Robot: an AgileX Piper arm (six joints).
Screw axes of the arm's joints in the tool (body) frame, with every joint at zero. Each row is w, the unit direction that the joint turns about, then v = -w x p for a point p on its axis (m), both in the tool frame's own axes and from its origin. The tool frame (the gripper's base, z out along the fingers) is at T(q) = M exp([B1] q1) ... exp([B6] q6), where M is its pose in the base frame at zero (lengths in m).
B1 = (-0.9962, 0, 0.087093, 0, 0.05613, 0)
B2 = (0, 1, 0, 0.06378, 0, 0.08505)
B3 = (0, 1, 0, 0.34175, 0, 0.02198)
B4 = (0, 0, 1, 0, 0, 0)
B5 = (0, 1, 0, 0.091, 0, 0)
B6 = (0, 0, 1, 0, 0, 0)
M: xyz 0.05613 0 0.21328 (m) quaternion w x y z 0.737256 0 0.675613 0
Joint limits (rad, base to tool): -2.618..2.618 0..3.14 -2.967..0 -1.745..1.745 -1.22..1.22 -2.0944..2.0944
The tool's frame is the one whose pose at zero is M.
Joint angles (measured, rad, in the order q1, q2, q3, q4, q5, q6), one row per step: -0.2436, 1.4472, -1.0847, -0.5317, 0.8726, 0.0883; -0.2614, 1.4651, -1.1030, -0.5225, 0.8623, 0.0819; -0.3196, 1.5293, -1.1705, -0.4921, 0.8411, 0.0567; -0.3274, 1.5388, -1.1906, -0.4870, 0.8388, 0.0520; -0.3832, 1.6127, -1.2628, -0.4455, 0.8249, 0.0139; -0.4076, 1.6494, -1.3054, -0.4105, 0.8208, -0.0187; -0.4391, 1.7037, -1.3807, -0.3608, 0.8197, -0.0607; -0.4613, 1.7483, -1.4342, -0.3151, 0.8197, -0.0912; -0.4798, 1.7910, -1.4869, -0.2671, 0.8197, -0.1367; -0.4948, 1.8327, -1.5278, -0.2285, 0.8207, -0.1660; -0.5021, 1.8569, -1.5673, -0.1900, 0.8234, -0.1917; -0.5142, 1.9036, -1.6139, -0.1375, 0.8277, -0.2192; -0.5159, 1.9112, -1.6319, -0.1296, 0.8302, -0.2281; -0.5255, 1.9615, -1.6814, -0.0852, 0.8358, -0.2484
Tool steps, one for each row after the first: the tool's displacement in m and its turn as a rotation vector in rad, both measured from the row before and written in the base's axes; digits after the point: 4 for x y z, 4 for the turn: 0.0040, -0.0055, 0.0000, 0.0055, -0.0085, -0.0101; 0.0130, -0.0200, -0.0005, 0.0161, -0.0180, -0.0360; 0.0030, -0.0032, 0.0027, -0.0007, -0.0114, -0.0043; 0.0131, -0.0215, -0.0042, 0.0226, -0.0063, -0.0296; 0.0071, -0.0098, -0.0011, 0.0171, -0.0068, -0.0050; 0.0116, -0.0143, 0.0013, 0.0207, -0.0208, -0.0086; 0.0088, -0.0104, -0.0020, 0.0255, -0.0140, -0.0074; 0.0088, -0.0092, -0.0019, 0.0208, -0.0111, 0.0088; 0.0076, -0.0080, -0.0053, 0.0233, -0.0044, 0.0010; 0.0064, -0.0041, 0.0011, 0.0171, -0.0193, 0.0058; 0.0092, -0.0070, -0.0065, 0.0361, -0.0113, -0.0001; 0.0023, -0.0016, 0.0019, -0.0008, -0.0076, 0.0040; 0.0097, -0.0070, -0.0077, 0.0325, -0.0095, -0.0014
